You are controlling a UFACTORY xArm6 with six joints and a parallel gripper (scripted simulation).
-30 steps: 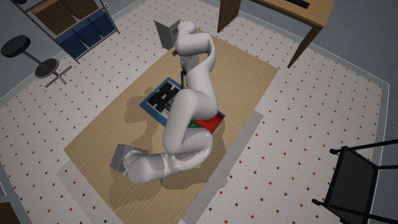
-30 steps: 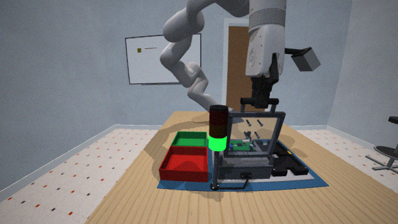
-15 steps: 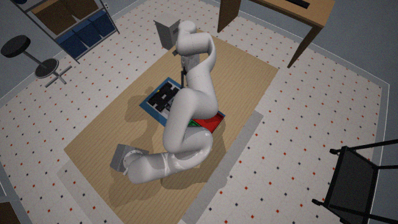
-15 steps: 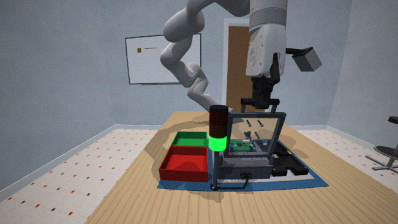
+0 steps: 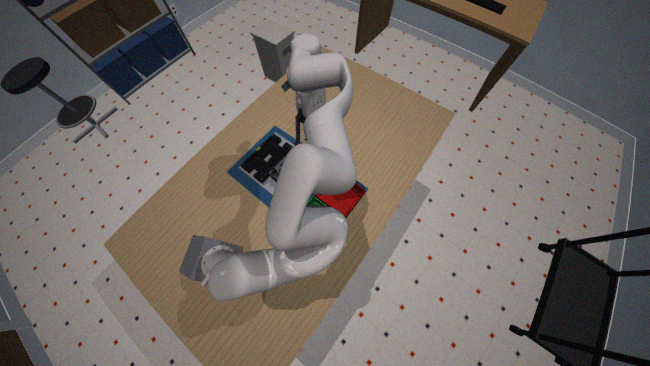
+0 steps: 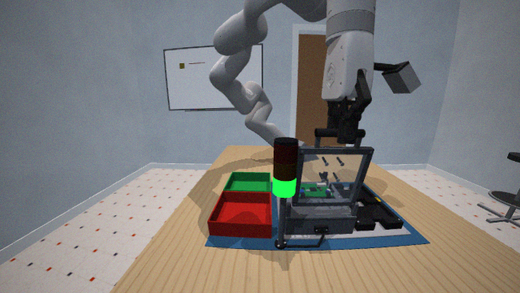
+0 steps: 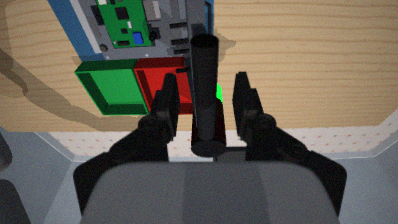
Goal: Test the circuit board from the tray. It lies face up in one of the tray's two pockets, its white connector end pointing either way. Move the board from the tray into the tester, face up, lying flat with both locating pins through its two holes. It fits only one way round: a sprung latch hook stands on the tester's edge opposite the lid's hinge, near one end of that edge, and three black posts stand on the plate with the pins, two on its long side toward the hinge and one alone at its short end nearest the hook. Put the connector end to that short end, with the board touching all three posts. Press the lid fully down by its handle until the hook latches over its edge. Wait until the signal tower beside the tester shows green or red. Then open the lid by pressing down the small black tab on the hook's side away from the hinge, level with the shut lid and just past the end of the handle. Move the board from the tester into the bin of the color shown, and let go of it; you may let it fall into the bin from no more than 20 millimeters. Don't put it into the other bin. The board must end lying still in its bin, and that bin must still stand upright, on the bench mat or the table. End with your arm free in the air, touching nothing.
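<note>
My gripper is now 200 mm above the green circuit board, 130 mm past it and 30 mm to the right of it. Round my hand: clear lid: 90 mm below, 20 mm behind; then black latch hook: 190 mm below, 170 mm behind, 100 mm to the left; then plate: 210 mm below, 120 mm behind, 40 mm to the left.
</note>
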